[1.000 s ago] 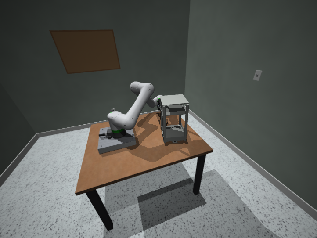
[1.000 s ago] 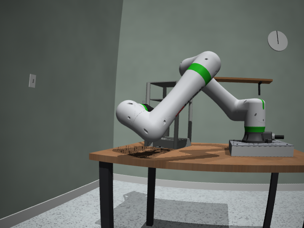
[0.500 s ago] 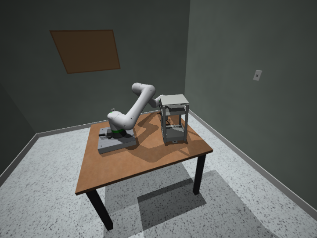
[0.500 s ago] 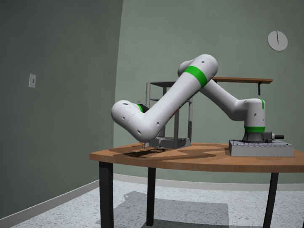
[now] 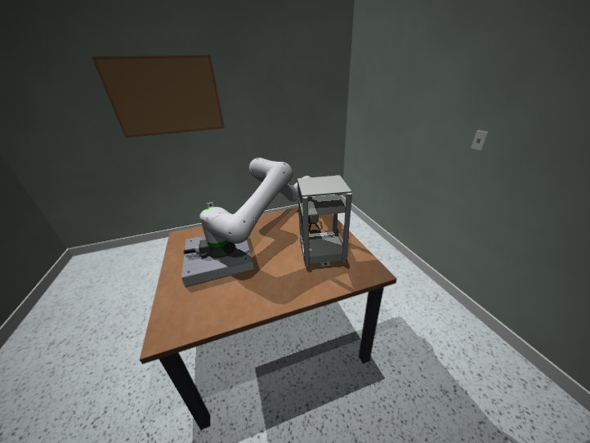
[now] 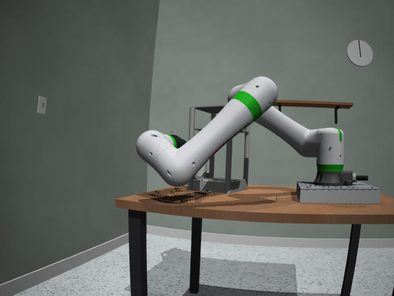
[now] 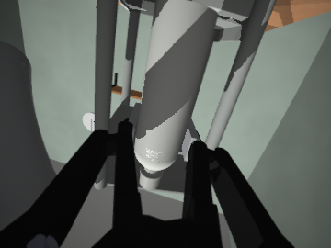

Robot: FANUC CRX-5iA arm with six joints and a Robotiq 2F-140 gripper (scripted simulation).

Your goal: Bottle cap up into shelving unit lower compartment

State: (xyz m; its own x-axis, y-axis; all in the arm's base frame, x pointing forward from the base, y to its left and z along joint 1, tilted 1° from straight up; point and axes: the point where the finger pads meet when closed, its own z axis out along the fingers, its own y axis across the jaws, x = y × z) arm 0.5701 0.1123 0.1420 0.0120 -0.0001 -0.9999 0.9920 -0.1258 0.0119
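Now: hand 20 cm to the left of the shelving unit, 2 cm past it and 1 cm below it. The rest, counted from my hand: bottle 1 cm above.
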